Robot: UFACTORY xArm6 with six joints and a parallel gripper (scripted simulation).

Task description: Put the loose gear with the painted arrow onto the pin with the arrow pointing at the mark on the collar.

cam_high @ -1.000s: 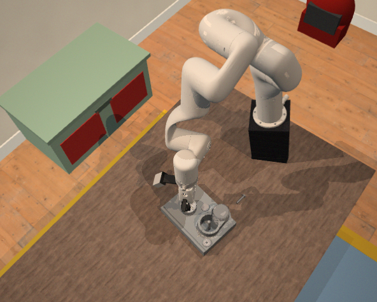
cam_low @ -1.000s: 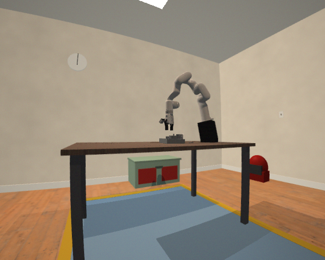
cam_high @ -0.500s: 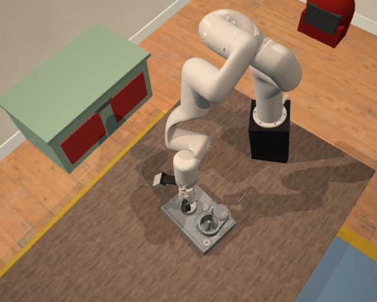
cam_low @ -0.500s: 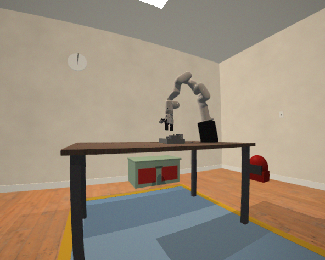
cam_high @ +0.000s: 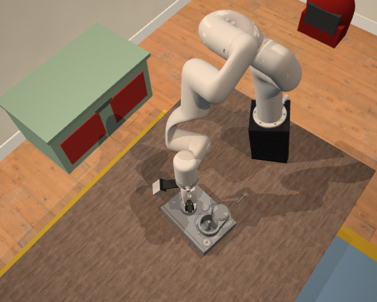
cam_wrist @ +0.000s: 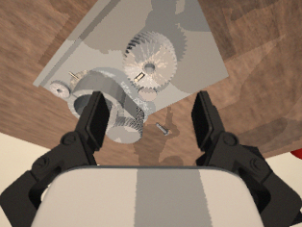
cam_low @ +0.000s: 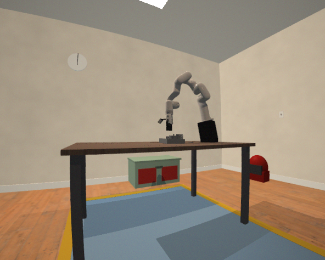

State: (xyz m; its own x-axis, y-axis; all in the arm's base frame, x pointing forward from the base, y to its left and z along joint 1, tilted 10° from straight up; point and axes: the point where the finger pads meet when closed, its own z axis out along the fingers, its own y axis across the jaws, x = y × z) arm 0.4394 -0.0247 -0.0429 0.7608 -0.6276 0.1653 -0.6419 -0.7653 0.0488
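Right now the grey gear is 80 mm below my hand. Round my hand: bolt (180 mm behind, 110 mm to the left, 120 mm below); then disc (40 mm behind, 40 mm to the left, 90 mm below).
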